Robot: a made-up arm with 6 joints.
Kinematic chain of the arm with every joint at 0, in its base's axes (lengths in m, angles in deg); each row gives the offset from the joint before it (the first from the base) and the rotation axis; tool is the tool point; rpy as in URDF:
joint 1: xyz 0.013 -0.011 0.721 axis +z
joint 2: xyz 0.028 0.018 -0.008 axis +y
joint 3: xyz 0 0.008 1.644 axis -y
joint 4: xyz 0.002 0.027 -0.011 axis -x
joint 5: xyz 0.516 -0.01 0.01 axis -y
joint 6: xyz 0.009 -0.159 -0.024 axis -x
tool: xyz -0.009 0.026 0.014 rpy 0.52 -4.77 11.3
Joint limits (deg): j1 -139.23..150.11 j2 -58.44..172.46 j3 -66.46..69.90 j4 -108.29..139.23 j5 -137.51..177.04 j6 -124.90..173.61
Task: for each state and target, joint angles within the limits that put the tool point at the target. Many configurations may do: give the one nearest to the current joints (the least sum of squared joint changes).
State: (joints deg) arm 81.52 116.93 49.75 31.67 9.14 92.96
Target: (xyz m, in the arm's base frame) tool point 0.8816 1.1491 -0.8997
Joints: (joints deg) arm 57.03 133.34 62.79 35.54 14.54 94.11
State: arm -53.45 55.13 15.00 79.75 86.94 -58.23
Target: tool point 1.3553 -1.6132 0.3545
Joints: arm -51.08 90.80 35.05 81.27 86.84 -60.07
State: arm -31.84 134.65 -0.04 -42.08 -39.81 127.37
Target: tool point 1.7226 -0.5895 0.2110
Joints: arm -16.48 90.59 31.58 -35.75 -40.22 126.45
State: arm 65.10 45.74 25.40 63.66 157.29 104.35
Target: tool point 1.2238 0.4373 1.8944
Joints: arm 20.08 28.01 -16.67 53.98 156.32 102.45
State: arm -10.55 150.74 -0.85 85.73 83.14 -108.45
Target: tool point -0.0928 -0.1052 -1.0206
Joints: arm 15.96 166.99 -14.21 50.55 82.28 -111.38
